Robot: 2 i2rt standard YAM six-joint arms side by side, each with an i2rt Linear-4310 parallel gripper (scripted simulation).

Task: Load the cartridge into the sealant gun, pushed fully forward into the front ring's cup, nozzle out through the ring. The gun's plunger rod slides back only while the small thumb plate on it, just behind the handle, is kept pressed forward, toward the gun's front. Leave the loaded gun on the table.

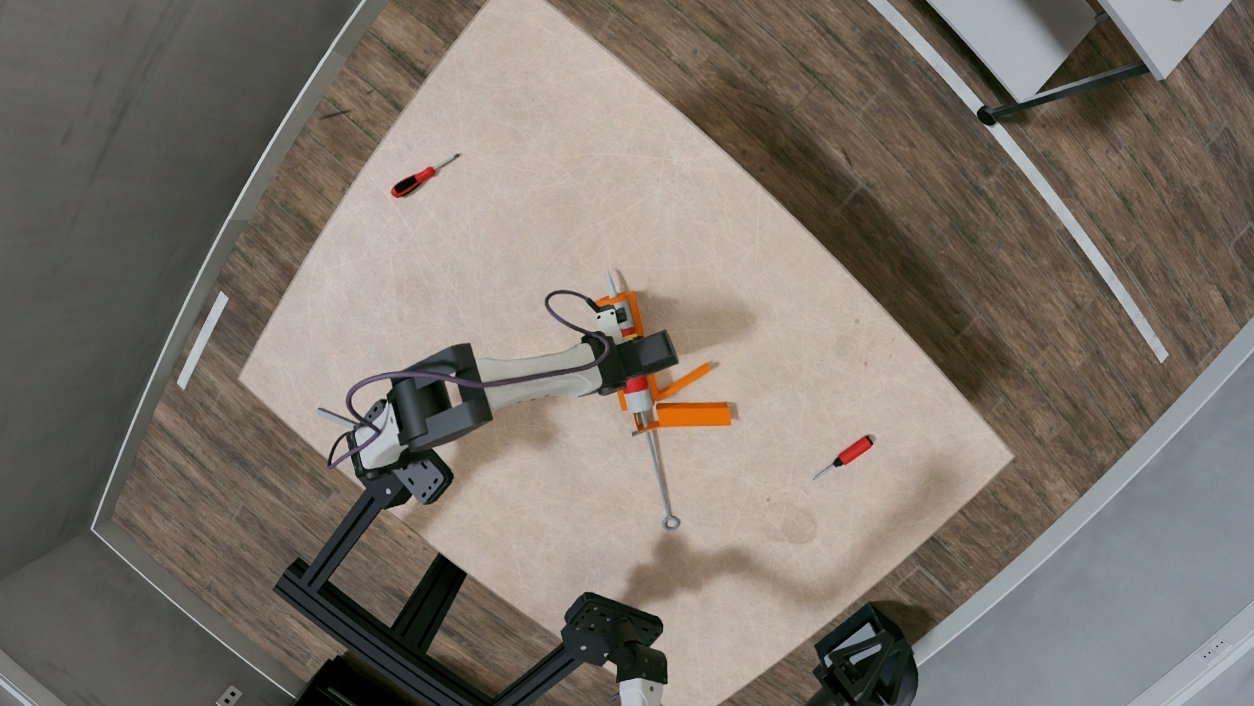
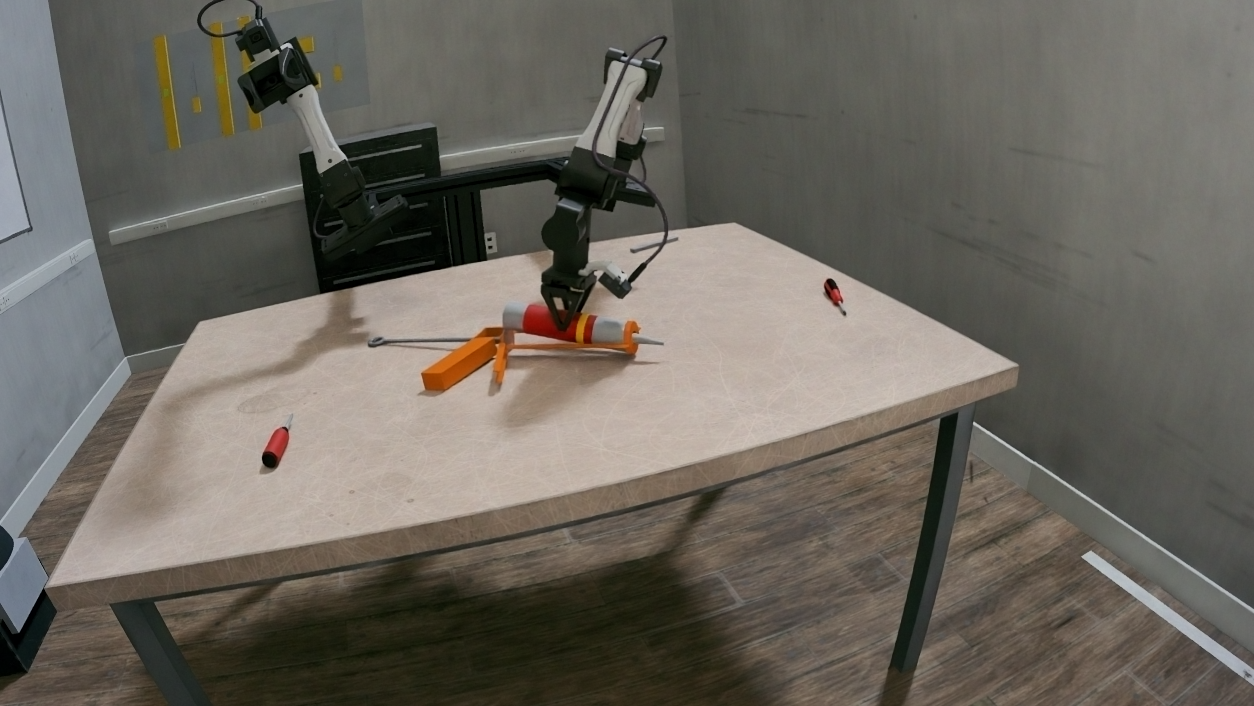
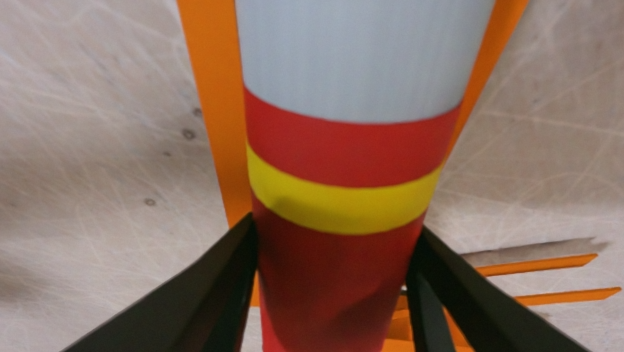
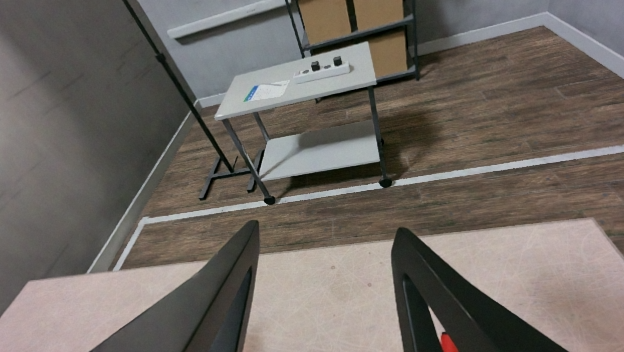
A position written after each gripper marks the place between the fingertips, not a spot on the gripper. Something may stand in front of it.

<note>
In view: the left gripper (image 2: 567, 326), the right gripper (image 1: 899, 638), a cartridge (image 2: 530, 319), an orange sealant gun (image 2: 455, 366) and a red screwdriver (image 2: 280, 438).
The cartridge also shows in image 1 (image 1: 638, 398) and in image 3 (image 3: 348, 118). The orange sealant gun is seen too in image 1 (image 1: 717, 413) and in image 3 (image 3: 213, 45). The left gripper is seen too in image 3 (image 3: 333, 230). Image 4 does not show the cartridge: it is out of frame. Image 4 does not show the orange sealant gun: it is out of frame.
</note>
